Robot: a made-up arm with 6 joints. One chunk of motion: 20 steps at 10 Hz.
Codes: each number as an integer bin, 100 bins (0 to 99) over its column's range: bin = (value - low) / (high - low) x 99, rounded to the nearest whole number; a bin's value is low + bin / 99 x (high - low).
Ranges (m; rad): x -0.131..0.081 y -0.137..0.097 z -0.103..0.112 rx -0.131..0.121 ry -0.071..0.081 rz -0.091..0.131
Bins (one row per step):
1: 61 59 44 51 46 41
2: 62 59 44 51 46 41
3: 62 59 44 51 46 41
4: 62 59 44 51 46 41
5: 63 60 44 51 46 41
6: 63 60 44 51 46 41
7: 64 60 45 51 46 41
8: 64 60 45 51 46 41
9: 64 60 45 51 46 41
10: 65 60 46 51 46 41
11: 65 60 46 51 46 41
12: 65 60 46 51 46 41
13: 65 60 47 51 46 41
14: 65 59 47 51 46 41
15: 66 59 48 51 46 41
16: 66 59 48 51 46 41
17: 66 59 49 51 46 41
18: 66 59 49 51 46 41
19: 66 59 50 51 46 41
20: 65 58 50 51 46 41
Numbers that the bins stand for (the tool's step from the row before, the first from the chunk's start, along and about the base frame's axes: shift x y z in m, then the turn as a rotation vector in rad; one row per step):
1: -0.00037 0.00245 -0.00744 -0.00118 -0.00037 0.00094
2: 0.00177 0.00245 -0.00744 -0.00118 -0.00037 0.00094
3: 0.00177 0.00245 -0.00744 -0.00118 -0.00037 0.00094
4: 0.00177 0.00245 -0.00744 -0.00118 -0.00037 0.00094
5: 0.00391 0.00482 -0.00744 -0.00118 -0.00037 0.00094
6: 0.00391 0.00482 -0.00744 -0.00118 -0.00037 0.00094
7: 0.00605 0.00482 -0.00527 -0.00118 -0.00037 0.00094
8: 0.00605 0.00482 -0.00527 -0.00118 -0.00037 0.00094
9: 0.00605 0.00482 -0.00527 -0.00118 -0.00037 0.00094
10: 0.00819 0.00482 -0.00310 -0.00118 -0.00037 0.00094
11: 0.00819 0.00482 -0.00310 -0.00118 -0.00037 0.00094
12: 0.00819 0.00482 -0.00310 -0.00118 -0.00037 0.00094
13: 0.00819 0.00482 -0.00093 -0.00118 -0.00037 0.00094
14: 0.00819 0.00245 -0.00093 -0.00118 -0.00037 0.00094
15: 0.01033 0.00245 0.00124 -0.00118 -0.00037 0.00094
16: 0.01033 0.00245 0.00124 -0.00118 -0.00037 0.00094
17: 0.01033 0.00245 0.00341 -0.00118 -0.00037 0.00094
18: 0.01033 0.00245 0.00341 -0.00118 -0.00037 0.00094
19: 0.01033 0.00245 0.00559 -0.00118 -0.00037 0.00094
20: 0.00819 0.00009 0.00559 -0.00118 -0.00037 0.00094

